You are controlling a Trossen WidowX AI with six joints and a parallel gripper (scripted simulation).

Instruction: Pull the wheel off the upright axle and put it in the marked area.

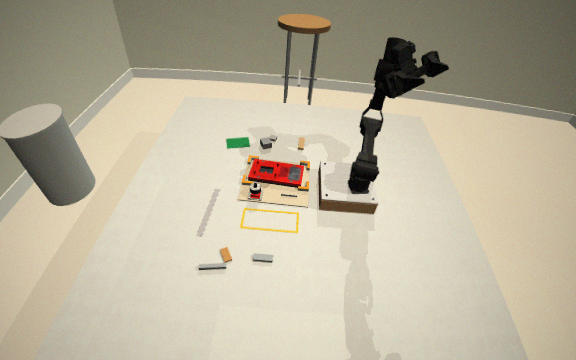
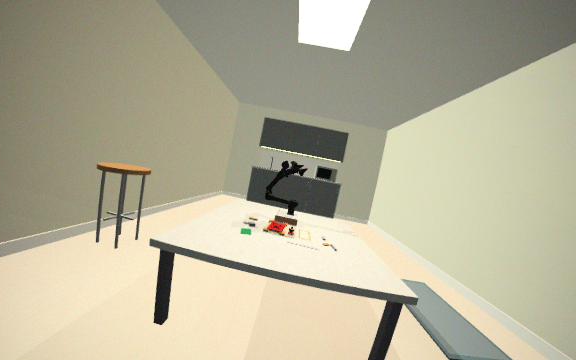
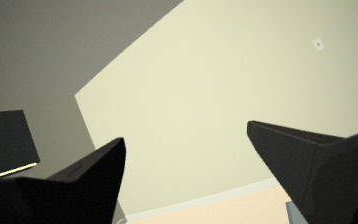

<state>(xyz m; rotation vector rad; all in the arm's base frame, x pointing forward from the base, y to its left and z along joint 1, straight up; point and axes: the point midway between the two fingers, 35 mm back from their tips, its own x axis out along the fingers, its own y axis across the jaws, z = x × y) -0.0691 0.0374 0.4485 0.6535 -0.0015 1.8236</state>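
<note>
Now: the wheel 440 mm ahead of my gripper tip, 100 mm to the right of it and 480 mm below it. Round my gripper tip: green tile (510 mm ahead, 420 mm to the right, 520 mm below).
</note>
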